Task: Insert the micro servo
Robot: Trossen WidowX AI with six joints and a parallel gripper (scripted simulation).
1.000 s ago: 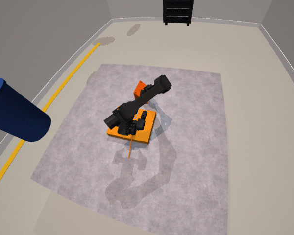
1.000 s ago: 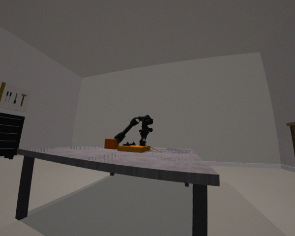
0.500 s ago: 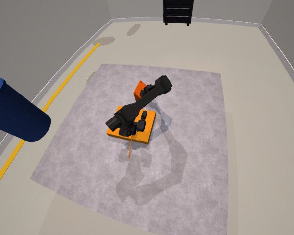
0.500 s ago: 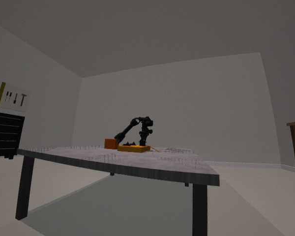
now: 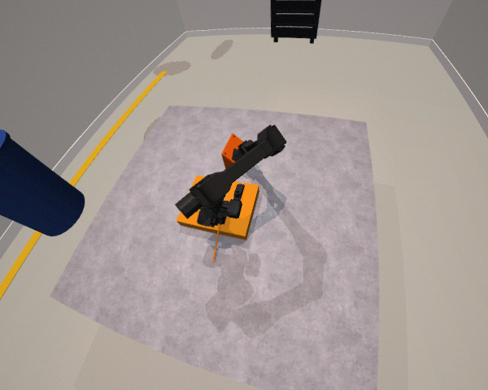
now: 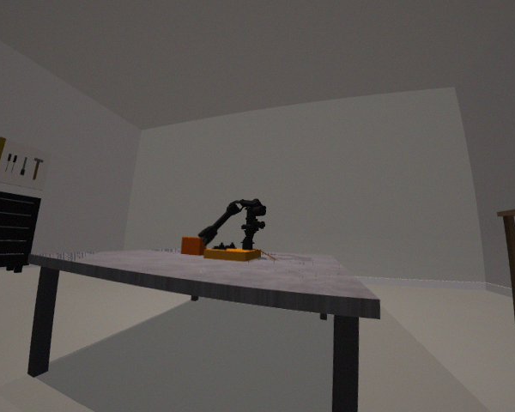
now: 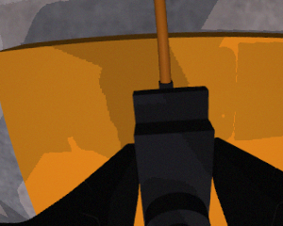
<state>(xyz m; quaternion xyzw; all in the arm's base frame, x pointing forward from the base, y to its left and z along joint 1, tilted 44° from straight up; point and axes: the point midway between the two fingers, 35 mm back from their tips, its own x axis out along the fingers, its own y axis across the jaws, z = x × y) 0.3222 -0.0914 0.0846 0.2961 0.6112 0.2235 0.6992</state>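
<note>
Now: the orange deck 7 cm below my gripper tip, 4 cm to the right of it and 4 cm behind it.
</note>
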